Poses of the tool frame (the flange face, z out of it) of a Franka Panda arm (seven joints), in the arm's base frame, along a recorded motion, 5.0 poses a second.
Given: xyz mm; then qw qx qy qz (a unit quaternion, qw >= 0).
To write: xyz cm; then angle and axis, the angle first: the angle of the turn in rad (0 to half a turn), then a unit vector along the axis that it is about. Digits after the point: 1 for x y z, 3 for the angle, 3 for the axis.
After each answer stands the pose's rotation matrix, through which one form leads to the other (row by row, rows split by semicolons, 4 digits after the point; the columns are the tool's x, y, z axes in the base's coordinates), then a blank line. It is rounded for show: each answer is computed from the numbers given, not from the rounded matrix.
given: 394 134 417 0.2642 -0.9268 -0.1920 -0.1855
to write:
39.4 13.4 41.7 2.607 -0.961 -0.199 -0.192
0.8575 0.4539 0.2424; 0.2579 -0.7867 0.5609; 0.4453 -0.4185 -0.7916

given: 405 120 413 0.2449 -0.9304 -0.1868 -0.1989
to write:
40.5 12.0 41.3 2.647 -0.960 -0.193 -0.205
0.8511 0.4450 0.2786; 0.2502 -0.8103 0.5300; 0.4616 -0.3814 -0.8009

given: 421 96 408 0.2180 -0.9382 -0.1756 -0.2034
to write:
42.1 9.6 40.8 2.702 -0.961 -0.180 -0.208
0.8556 0.4182 0.3051; 0.2408 -0.8433 0.4805; 0.4582 -0.3376 -0.8222

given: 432 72 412 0.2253 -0.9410 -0.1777 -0.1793
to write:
43.2 7.2 41.2 2.687 -0.966 -0.182 -0.184
0.8725 0.4152 0.2574; 0.2536 -0.8353 0.4878; 0.4175 -0.3603 -0.8342

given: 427 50 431 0.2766 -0.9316 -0.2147 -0.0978
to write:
42.7 5.0 43.1 2.581 -0.969 -0.223 -0.102
0.8887 0.4541 0.0634; 0.3459 -0.7548 0.5573; 0.3010 -0.4733 -0.8279

